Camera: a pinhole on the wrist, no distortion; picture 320 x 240 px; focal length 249.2 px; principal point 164.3 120.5 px. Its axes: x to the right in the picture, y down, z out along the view. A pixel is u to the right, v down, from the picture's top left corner.
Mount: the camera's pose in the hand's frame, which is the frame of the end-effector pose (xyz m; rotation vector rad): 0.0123 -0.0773 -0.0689 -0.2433 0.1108 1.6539
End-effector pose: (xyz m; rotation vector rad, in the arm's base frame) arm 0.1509 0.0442 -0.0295 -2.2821 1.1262 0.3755
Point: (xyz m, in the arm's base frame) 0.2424 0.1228 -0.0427
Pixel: 43.3 108.2
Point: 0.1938 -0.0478 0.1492
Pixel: behind the camera
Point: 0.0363 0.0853 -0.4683
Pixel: 260.5 38.2
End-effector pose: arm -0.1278 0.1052 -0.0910 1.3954 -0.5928 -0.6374
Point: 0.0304 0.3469 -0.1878
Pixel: behind the camera
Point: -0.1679 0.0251 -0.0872
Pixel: 218.5 66.8
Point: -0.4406 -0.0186 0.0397
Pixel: 222.3 175.1
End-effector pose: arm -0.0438 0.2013 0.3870 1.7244 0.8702 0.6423
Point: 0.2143 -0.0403 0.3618
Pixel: 202.9 125.4
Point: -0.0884 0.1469 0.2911
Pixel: outside the picture
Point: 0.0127 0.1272 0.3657
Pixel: 233.0 146.4
